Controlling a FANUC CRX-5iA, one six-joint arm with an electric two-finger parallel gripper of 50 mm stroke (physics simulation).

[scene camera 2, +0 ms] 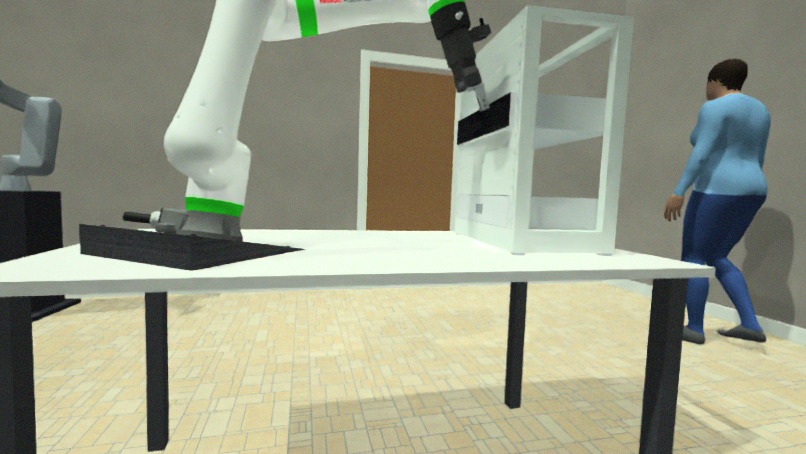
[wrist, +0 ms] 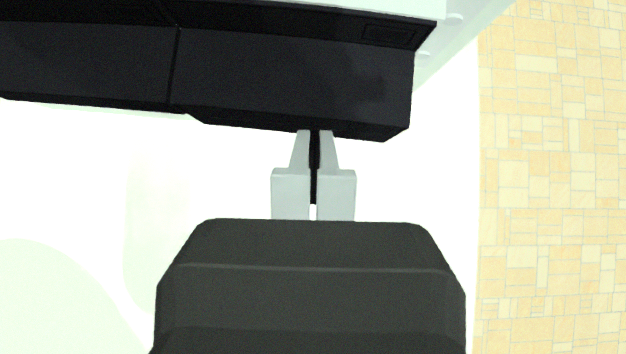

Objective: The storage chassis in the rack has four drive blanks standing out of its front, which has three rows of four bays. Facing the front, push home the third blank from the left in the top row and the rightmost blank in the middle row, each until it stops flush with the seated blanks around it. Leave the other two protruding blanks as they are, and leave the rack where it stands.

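Frame: origin at the arm's base, x ahead, y left, z up, level; centimetres.
Seen in the pictures: gripper, fingertip midpoint: (scene camera 2: 484, 109) (wrist: 314, 153).
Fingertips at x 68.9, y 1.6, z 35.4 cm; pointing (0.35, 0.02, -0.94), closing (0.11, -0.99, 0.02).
Observation:
Offsets run from my fingertips to a thing's top centre. "pt": to the spot under its first point. Level surfaces: height alone.
The black storage chassis {pt dz -3.0, dx +1.4, dy +4.5 cm} (scene camera 2: 483, 124) sits in the white rack (scene camera 2: 524, 169), with its front towards the arm. In the wrist view, a protruding blank {pt dz +1.0, dx +3.1, dy +1.3 cm} (wrist: 295, 77) at the chassis's right end stands out below the top-row front band. Another protruding blank {pt dz +1.0, dx +2.8, dy +11.3 cm} (wrist: 85, 62) is beside it on the left, with its front edge about in line. My gripper (scene camera 2: 485, 107) (wrist: 314, 153) is shut and empty. Its tips are at the right-end blank's front, close to or against it; contact cannot be made out. The top row shows as a dark band, and its third bay cannot be identified.
The rack stands on the white table {dz -38.0 cm} (scene camera 2: 349, 259); its side frame is right of the chassis. The arm's black base plate (scene camera 2: 191, 253) is at the table's left. A person (scene camera 2: 730, 146) stands beyond the rack. A grey robot (scene camera 2: 42, 135) is at far left.

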